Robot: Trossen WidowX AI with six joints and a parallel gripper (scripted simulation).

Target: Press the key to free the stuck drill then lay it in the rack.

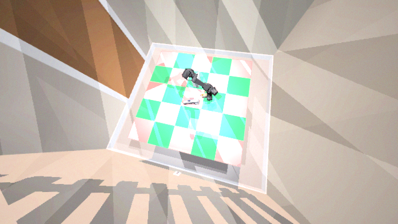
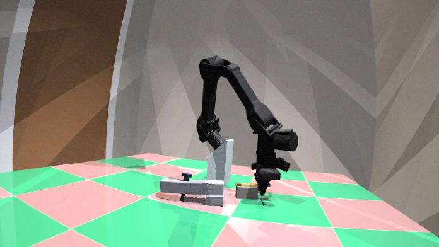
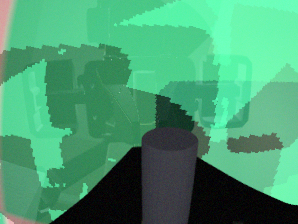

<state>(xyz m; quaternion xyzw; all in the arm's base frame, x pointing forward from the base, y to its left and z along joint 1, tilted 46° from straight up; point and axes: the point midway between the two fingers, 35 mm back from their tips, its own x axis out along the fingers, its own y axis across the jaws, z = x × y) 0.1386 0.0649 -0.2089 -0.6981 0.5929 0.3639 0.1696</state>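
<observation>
The drill lies 40 mm to the right of my gripper tip, 30 mm above it and 10 mm ahead of it. The rest, counted from my gripper tip: rack 50 mm to the right, 10 mm ahead, 10 mm above; key 210 mm to the right, 140 mm ahead, 40 mm above.
</observation>
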